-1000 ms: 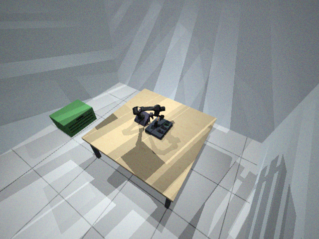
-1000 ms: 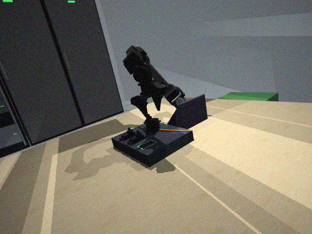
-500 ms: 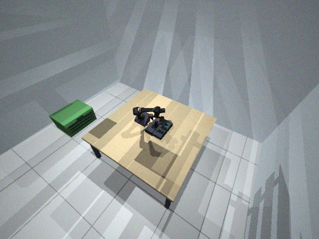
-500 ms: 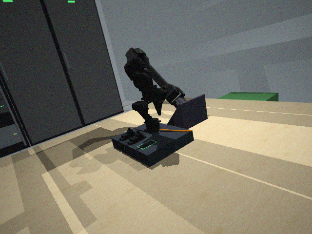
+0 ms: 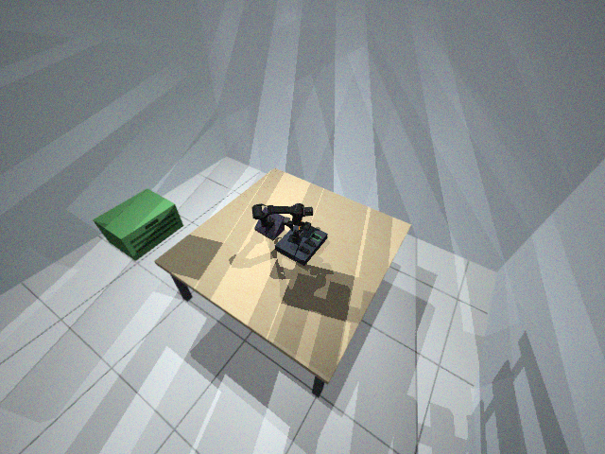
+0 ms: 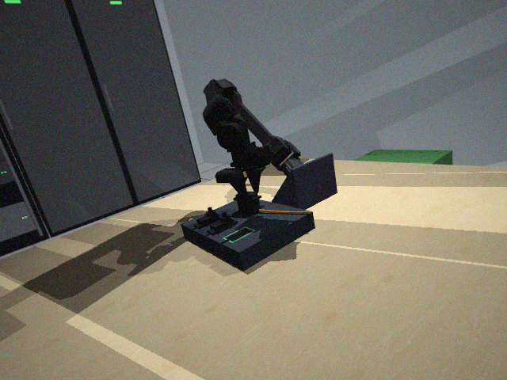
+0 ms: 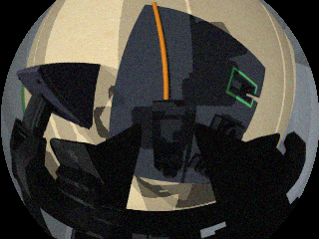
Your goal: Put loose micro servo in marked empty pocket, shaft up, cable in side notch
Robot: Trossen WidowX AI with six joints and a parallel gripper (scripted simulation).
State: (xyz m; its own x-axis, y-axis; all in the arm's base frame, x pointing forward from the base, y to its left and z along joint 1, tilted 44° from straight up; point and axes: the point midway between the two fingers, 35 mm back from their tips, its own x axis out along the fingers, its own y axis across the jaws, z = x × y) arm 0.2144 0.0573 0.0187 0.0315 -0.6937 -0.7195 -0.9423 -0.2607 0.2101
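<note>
My gripper tip is now 70 mm above the dark robot deck.
</note>
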